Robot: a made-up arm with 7 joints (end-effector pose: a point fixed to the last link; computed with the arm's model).
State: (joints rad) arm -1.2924 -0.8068 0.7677 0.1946 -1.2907 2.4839 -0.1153
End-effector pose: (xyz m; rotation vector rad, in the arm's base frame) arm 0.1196 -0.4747 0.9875 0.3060 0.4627 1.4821
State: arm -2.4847 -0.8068 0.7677 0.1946 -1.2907 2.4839 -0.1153
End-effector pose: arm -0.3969 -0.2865 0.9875 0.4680 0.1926 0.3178
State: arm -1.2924 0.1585 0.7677 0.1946 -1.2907 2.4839 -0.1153
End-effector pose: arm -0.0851 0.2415 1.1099 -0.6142 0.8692 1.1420
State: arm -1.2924 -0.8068 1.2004 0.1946 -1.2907 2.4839 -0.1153
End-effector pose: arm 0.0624 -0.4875 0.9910 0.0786 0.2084 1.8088
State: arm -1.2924 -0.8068 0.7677 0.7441 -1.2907 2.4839 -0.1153
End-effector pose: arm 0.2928 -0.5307 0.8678 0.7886 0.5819 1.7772
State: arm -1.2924 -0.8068 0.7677 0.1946 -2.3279 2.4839 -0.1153
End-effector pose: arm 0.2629 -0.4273 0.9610 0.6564 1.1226 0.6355
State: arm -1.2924 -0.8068 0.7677 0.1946 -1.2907 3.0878 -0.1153
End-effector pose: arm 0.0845 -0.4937 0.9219 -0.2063 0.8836 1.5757
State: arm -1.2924 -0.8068 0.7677 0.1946 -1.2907 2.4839 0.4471
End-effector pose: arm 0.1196 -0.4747 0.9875 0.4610 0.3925 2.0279
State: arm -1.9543 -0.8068 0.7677 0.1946 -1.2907 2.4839 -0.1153
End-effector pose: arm -0.1974 -0.4479 0.9875 0.4117 0.3166 0.8365
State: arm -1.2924 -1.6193 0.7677 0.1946 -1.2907 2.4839 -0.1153
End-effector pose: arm 0.2072 -0.7811 0.4295 1.0928 0.0335 1.5861
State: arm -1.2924 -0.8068 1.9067 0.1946 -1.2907 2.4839 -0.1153
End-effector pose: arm -0.0095 -0.5398 0.9591 -0.3428 -0.2724 2.2621
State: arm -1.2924 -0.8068 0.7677 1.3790 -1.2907 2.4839 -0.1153
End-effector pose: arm 0.4256 -0.4855 0.6601 1.3984 0.7028 2.0508
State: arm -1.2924 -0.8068 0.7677 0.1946 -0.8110 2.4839 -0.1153
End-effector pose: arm 0.0723 -0.5215 0.9564 0.1080 0.0977 1.8078
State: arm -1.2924 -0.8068 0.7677 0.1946 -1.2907 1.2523 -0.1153
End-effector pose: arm 0.1790 -0.5668 1.0884 1.2130 -0.4243 1.0110
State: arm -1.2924 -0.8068 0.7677 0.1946 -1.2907 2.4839 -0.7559
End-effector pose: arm 0.1196 -0.4747 0.9875 0.1357 0.5021 0.8573
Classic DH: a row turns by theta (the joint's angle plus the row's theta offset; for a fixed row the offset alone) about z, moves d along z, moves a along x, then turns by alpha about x. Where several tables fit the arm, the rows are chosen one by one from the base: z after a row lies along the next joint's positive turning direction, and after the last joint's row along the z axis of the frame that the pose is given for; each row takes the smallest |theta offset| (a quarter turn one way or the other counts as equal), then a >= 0, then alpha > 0; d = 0 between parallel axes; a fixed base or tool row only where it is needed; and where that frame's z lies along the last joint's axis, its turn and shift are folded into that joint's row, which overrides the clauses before.
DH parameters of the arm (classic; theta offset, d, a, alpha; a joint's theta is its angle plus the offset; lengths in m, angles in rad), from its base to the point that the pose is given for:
joint 1: 0 0.338 0 1.5708
joint 2: 0 0.0558 0 -1.5708
joint 3: 0 0.4117 0.0262 -1.5708
joint 4: 0 0.0657 -0.0211 1.5708
joint 5: 0 0.4562 0 1.5708
joint 6: 1.5708 0.1243 0.1278 1.5708
joint 7: 0 0.0174 0 0

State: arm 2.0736 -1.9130 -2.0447 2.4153 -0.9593 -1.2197 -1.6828
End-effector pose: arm 0.2238 0.3173 0.5668 1.9983 -0.9444 -1.5211
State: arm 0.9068 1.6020 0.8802 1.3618 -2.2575 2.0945 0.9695
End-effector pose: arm -0.6597 -0.1684 0.4037 -1.4336 0.8444 2.1616
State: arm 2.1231 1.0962 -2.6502 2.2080 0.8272 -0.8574 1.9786
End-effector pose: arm 0.3017 0.0468 0.0703 0.1888 -0.5079 -2.7751
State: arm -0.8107 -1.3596 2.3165 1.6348 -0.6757 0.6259 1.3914
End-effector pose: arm 0.5692 -0.0420 0.8530 -1.6924 0.2820 0.1113
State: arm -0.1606 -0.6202 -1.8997 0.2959 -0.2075 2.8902 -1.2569
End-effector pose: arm 0.3813 -0.1360 0.9892 -0.8746 1.1161 -0.0031
